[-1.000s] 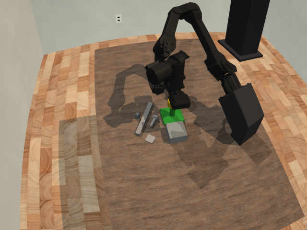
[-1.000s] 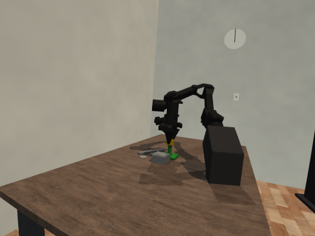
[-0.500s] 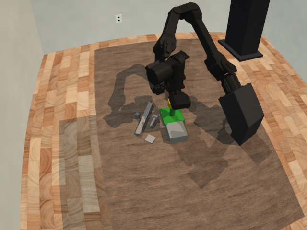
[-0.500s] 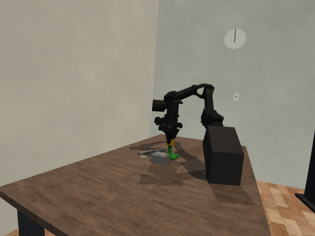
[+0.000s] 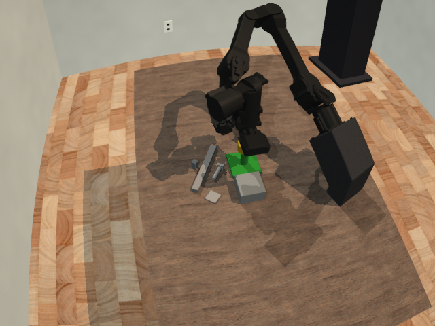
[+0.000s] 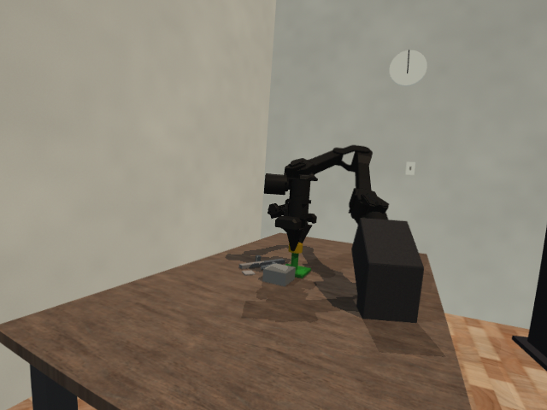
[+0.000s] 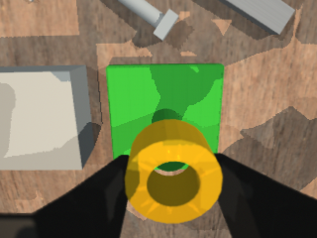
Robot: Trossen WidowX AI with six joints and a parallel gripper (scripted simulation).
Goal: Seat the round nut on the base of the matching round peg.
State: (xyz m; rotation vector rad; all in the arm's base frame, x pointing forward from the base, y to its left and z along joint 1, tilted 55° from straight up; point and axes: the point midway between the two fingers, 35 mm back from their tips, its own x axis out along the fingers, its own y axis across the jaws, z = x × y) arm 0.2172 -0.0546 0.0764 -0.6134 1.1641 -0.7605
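The grey bolt lies 100 mm below my hand, 70 mm ahead of it and 10 mm to the right of it. The rest, counted from my hand: flat tile 120 mm ahead, 100 mm below, 60 mm to the left; long grey bar 100 mm below, 100 mm ahead, 30 mm to the right; grey block 90 mm to the left, 90 mm below, 30 mm ahead.
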